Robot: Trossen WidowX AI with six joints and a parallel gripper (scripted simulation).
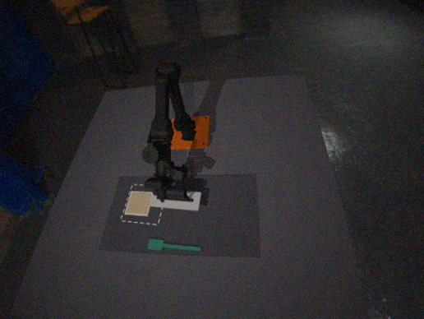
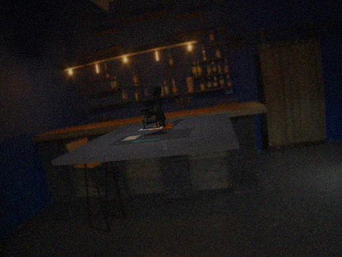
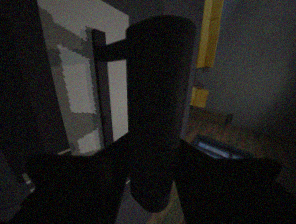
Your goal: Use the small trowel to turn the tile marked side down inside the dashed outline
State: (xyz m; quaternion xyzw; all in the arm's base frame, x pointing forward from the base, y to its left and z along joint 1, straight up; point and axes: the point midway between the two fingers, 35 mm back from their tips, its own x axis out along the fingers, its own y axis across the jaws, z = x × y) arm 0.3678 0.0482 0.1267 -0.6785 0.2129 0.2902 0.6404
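Right now my gripper tip is 160 mm to the left of the pale tile and 110 mm above it. From my gripper tip the other things lie so: dark mat (130 mm below, 30 mm to the left); flat teal trowel-shaped piece (140 mm ahead, 110 mm below, 30 mm to the left); trowel (30 mm behind, 10 mm below).
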